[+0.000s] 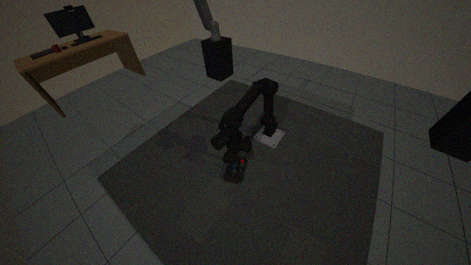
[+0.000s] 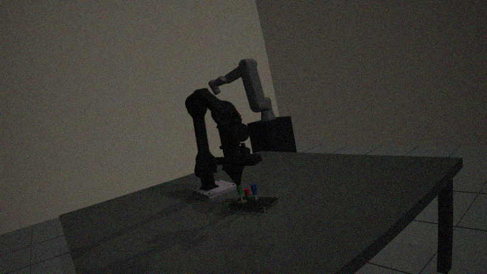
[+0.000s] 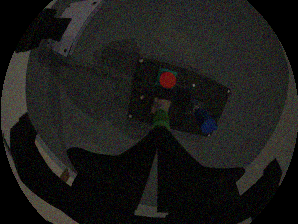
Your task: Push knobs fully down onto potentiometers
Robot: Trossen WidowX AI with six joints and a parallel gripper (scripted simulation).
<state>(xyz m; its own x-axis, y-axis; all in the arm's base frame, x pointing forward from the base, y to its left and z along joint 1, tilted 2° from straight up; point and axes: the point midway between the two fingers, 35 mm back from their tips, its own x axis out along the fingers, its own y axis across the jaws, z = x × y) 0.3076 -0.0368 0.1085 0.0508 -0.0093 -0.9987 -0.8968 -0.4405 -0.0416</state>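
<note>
The green knob lies 2 cm below my gripper tip. The rest, counted from my gripper tip: blue knob 4 cm ahead, 3 cm to the left, 2 cm below.
</note>
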